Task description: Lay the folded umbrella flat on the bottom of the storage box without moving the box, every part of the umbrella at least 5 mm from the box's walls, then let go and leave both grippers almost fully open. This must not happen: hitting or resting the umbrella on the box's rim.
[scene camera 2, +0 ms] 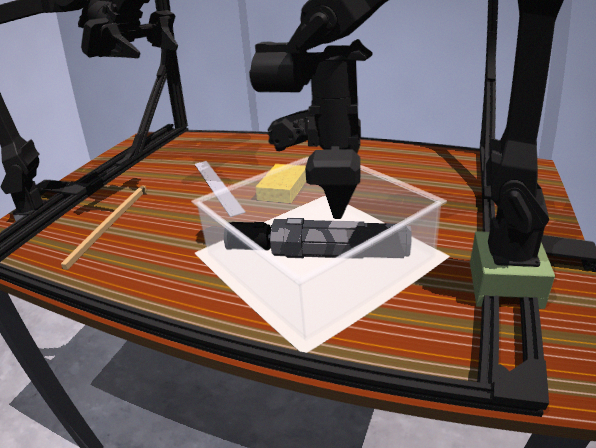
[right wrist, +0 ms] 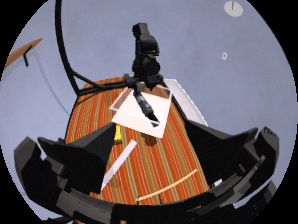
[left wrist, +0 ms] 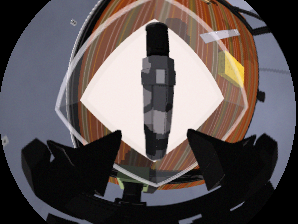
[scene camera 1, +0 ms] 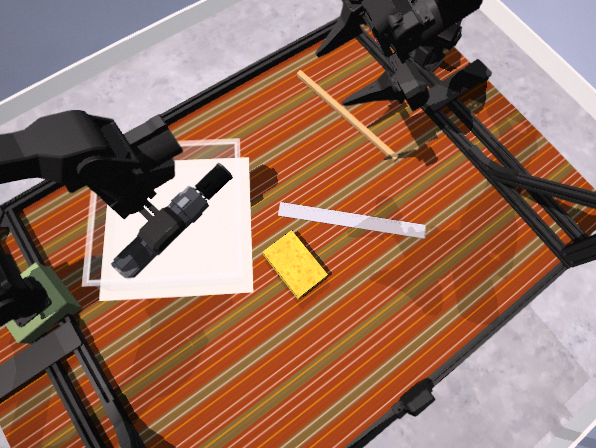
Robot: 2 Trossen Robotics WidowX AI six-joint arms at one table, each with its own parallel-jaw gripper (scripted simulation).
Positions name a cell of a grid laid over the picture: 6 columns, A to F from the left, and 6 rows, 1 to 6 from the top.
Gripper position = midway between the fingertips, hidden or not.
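The right gripper is visible in scene camera 1 (D2), in scene camera 2 (B1) and in the right wrist view (D4), while in the left wrist view it is out of frame. A storage box can be seen in the left wrist view (C3) and the right wrist view (D3), as well as in scene camera 1 (C4) and scene camera 2 (D5).
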